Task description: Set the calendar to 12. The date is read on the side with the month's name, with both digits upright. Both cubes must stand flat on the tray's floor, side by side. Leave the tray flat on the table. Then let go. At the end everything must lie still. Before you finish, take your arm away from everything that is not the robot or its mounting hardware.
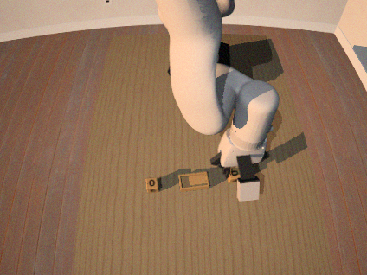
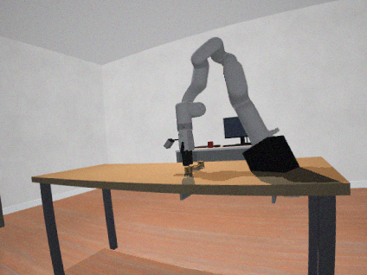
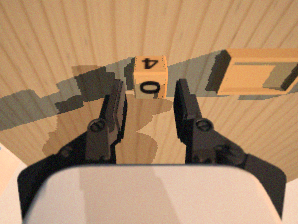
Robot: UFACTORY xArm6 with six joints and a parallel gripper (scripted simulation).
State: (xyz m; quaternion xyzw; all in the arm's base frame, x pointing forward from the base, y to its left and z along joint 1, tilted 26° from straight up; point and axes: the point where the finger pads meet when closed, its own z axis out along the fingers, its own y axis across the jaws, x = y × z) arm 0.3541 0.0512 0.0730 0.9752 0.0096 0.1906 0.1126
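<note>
My hand is 4 cm above the number cube. Also, from my hand: tray: 11 cm to the right, 5 cm below.
</note>
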